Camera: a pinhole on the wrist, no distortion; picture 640 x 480 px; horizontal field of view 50.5 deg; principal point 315.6 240.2 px. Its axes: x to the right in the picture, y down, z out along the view. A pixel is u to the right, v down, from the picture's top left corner.
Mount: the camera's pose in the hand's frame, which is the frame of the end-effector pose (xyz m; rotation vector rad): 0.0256 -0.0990 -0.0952 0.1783 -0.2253 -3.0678
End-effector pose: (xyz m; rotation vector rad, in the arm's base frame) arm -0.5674 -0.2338 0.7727 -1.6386 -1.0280 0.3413
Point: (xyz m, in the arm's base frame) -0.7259 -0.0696 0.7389
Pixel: 236 220
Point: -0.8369 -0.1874 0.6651
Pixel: 556 181
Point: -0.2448 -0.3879 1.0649
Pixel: behind the camera
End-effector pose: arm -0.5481 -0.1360 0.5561 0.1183 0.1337 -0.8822
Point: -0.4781 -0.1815 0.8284
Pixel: 212 101
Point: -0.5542 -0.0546 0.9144
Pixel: 446 90
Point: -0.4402 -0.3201 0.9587
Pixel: 81 240
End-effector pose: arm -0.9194 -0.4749 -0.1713 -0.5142 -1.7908 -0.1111
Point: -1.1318 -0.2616 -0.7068
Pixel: outside the picture
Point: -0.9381 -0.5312 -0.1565
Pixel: 397 57
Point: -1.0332 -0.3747 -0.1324
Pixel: outside the picture
